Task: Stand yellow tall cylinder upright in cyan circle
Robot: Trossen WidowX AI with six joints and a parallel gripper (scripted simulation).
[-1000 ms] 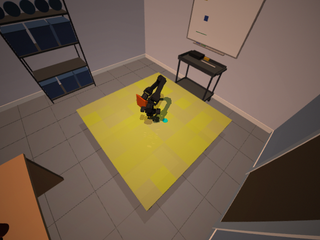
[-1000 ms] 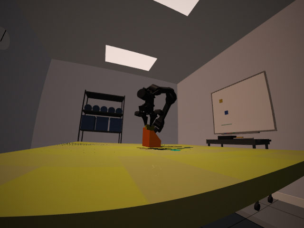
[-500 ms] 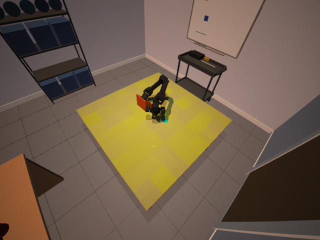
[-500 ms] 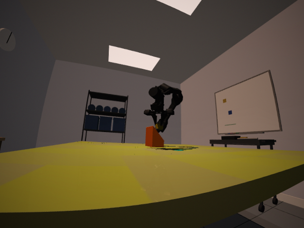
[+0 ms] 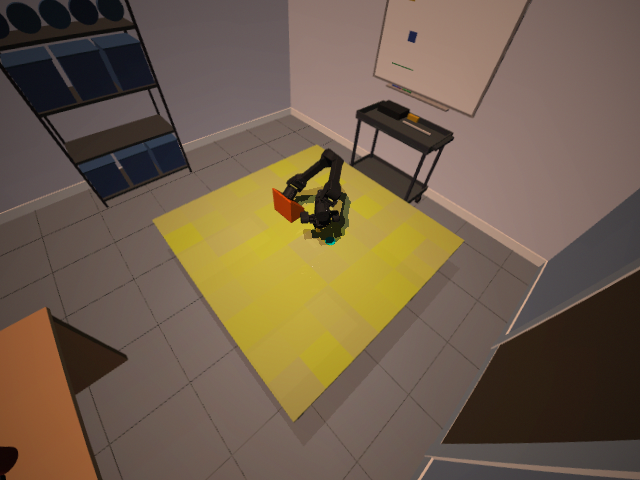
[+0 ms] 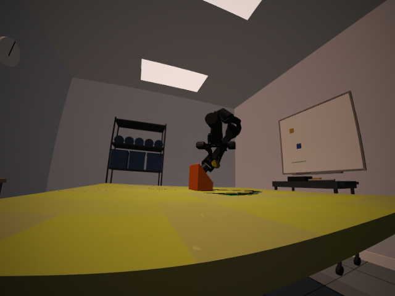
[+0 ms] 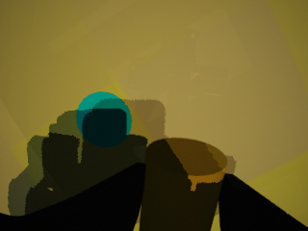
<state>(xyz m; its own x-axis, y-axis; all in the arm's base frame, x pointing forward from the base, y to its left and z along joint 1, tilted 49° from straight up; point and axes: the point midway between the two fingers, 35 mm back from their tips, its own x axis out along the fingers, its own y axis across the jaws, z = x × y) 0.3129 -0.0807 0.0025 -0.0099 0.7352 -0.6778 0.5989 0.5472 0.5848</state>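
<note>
Right now the cyan circle is 2 cm ahead of my gripper tip, 8 cm to the left of it and 15 cm below it. The rest, counted from my gripper tip: yellow tall cylinder: 2 cm behind, 1 cm to the left.
</note>
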